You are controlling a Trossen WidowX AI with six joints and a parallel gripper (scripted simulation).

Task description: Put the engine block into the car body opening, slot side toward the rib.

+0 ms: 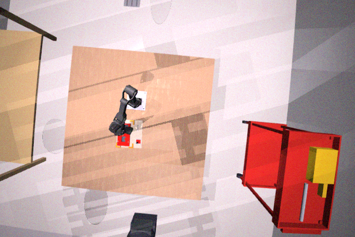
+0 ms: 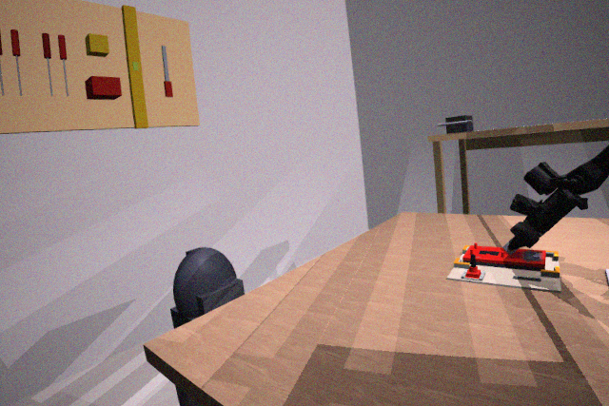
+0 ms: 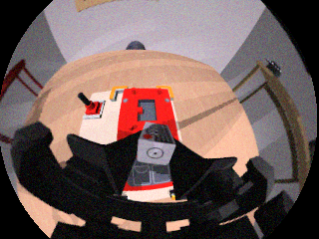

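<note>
Now: gripper tip 10 mm past the engine block and 10 mm below it.
</note>
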